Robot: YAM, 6 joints.
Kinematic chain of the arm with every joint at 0, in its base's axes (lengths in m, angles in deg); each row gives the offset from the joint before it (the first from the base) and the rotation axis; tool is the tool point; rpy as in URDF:
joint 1: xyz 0 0 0.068 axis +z
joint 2: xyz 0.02 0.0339 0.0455 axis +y
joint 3: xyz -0.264 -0.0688 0 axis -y
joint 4: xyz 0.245 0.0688 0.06 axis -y
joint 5: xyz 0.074 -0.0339 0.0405 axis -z
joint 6: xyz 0.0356 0 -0.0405 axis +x
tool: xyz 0 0 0 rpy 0 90 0
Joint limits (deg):
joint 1: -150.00..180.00
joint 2: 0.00..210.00
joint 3: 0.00..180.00
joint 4: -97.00..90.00
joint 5: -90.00..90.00
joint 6: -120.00..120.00
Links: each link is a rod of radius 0.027 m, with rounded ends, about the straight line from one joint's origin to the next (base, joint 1, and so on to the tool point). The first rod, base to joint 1, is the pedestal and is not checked.
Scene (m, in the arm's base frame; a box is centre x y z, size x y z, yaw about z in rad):
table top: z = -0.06
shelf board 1: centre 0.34 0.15 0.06 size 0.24 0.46 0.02 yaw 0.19
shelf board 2: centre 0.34 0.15 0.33 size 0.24 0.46 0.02 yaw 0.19
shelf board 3: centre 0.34 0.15 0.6 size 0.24 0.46 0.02 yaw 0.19
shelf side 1: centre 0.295 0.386 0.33 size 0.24 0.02 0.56 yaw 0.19
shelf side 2: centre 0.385 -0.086 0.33 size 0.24 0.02 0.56 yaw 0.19
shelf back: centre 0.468 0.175 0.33 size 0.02 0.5 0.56 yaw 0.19
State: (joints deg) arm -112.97 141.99 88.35 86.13 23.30 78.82
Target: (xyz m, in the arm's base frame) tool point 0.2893 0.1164 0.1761
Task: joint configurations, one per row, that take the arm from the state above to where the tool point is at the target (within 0.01 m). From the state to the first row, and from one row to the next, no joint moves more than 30 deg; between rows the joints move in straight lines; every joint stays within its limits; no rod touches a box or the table.
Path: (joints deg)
1: -112.31 119.39 68.60 87.10 18.13 75.42
2: -111.65 96.78 48.84 88.06 12.96 72.03
3: -111.00 74.18 29.09 89.03 7.78 68.63
4: -110.34 51.57 9.34 90.00 2.61 65.23
5: -80.66 56.10 7.47 90.00 9.27 67.95
6: -50.99 60.63 5.60 90.00 15.93 70.67
7: -21.32 65.15 3.73 90.00 22.58 73.39
8: 8.35 69.68 1.87 90.00 29.24 76.10
9: 38.03 74.21 0.00 90.00 35.90 78.82
10: 30.53 89.27 14.62 90.00 22.85 78.82
11: 23.03 104.32 29.25 90.00 9.81 78.82

